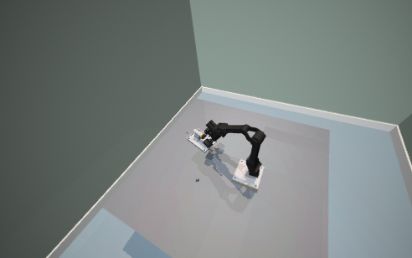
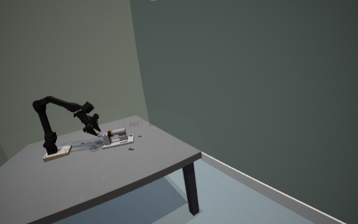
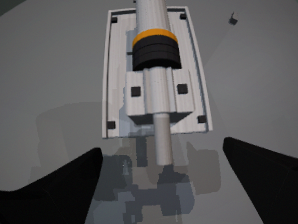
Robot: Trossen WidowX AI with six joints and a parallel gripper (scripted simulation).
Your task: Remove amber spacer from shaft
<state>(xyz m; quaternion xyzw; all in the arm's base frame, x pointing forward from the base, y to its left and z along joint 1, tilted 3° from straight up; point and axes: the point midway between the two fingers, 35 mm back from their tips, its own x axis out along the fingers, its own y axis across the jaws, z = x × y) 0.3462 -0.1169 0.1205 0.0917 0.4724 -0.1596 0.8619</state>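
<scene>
My gripper tip is now 70 mm short of the grey steel shaft, 30 mm to the left of it and 20 mm above it. Also, from my gripper tip: grey support block (130 mm ahead, 50 mm to the right, 50 mm below); then amber spacer (90 mm ahead, 40 mm to the right, 20 mm below); then black spacer (70 mm ahead, 30 mm to the right, 20 mm below).
</scene>
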